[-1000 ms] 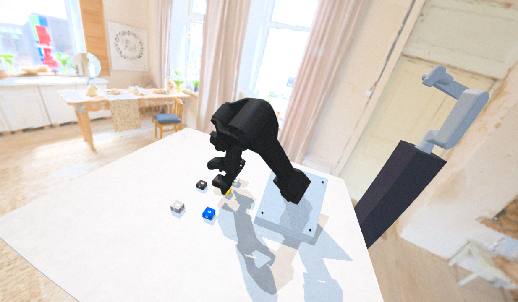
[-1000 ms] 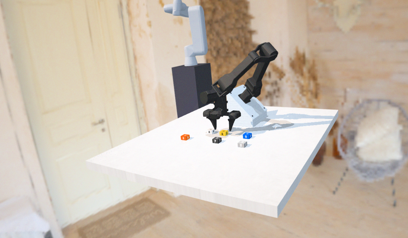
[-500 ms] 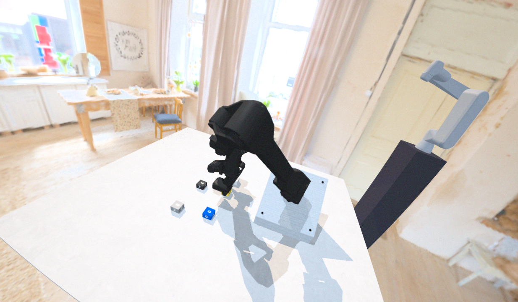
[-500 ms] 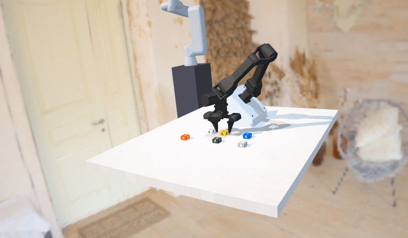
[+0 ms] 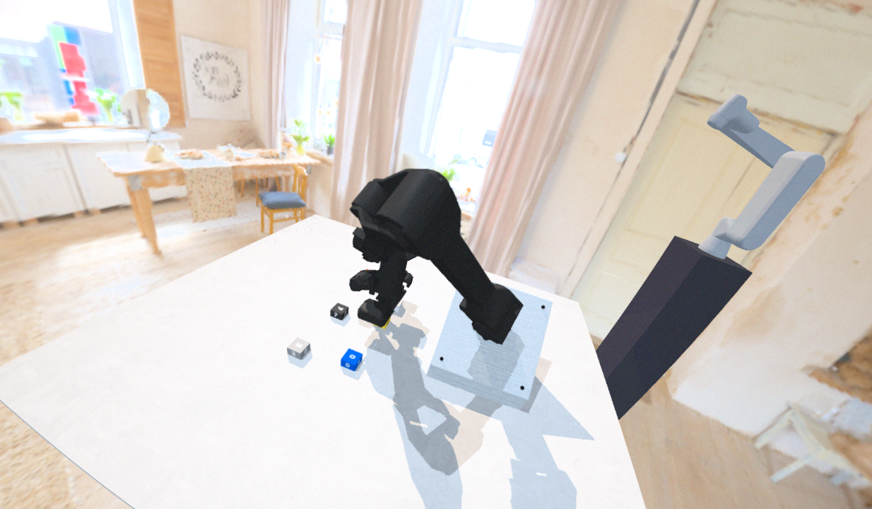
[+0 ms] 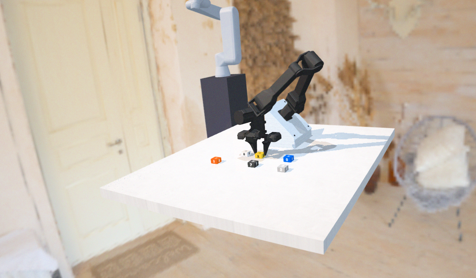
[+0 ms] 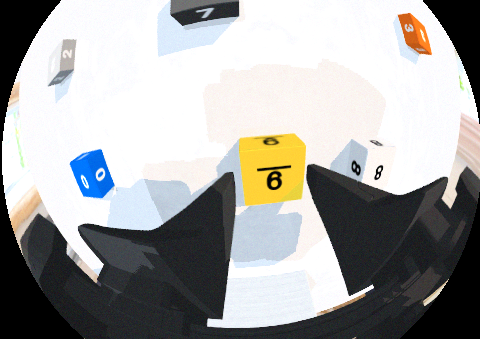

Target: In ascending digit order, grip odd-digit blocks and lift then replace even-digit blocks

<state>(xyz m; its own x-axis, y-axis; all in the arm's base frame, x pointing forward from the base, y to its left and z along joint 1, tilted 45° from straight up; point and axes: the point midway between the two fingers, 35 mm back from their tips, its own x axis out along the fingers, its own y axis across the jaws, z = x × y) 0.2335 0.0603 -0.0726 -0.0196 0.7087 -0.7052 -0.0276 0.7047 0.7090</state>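
Right now my gripper tip is right at the yellow block. From my gripper tip the other things lie so: blue block marked 0: 140 mm to the left, 10 mm ahead; then white block marked 8: 70 mm to the right; then black block marked 7: 110 mm ahead, 30 mm to the left.
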